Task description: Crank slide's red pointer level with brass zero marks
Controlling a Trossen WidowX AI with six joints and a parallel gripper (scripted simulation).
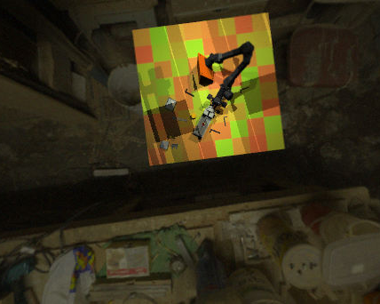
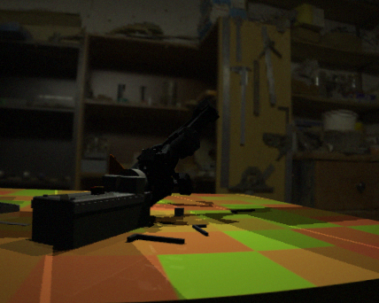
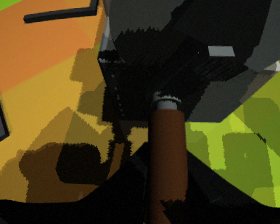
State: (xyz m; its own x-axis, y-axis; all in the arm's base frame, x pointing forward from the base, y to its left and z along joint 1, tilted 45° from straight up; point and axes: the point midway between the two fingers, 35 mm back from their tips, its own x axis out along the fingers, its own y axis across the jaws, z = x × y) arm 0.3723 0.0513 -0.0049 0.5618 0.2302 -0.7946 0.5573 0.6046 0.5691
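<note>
The brown crank handle lies 1 cm behind my gripper tip, 1 cm to the left of it and 3 cm above it. The rest, counted from my gripper tip: yellow disc 4 cm ahead, 18 cm to the right, 2 cm below; red pointer 15 cm ahead, 11 cm to the right, 5 cm above; small cube 10 cm behind, 11 cm to the left, 2 cm below.
</note>
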